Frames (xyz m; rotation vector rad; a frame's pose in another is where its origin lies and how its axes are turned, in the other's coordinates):
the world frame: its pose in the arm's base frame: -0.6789 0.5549 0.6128 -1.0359 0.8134 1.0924
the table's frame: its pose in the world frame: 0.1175 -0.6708 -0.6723 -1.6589 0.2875 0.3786
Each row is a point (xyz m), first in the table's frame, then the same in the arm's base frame.
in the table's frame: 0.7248 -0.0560 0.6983
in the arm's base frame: -0.5511 -0.1443 -0.4005
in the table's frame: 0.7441 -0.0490 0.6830
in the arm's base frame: -0.5322 -0.1533 -0.4153
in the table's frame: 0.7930 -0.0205 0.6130
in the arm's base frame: -0.4541 -0.1867 -0.4451
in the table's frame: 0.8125 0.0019 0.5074
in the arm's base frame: -0.3473 -0.2110 -0.4394
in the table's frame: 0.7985 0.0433 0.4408
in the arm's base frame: -0.2860 -0.2506 -0.4075
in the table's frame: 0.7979 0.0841 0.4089
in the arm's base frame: -0.2559 -0.2911 -0.3960
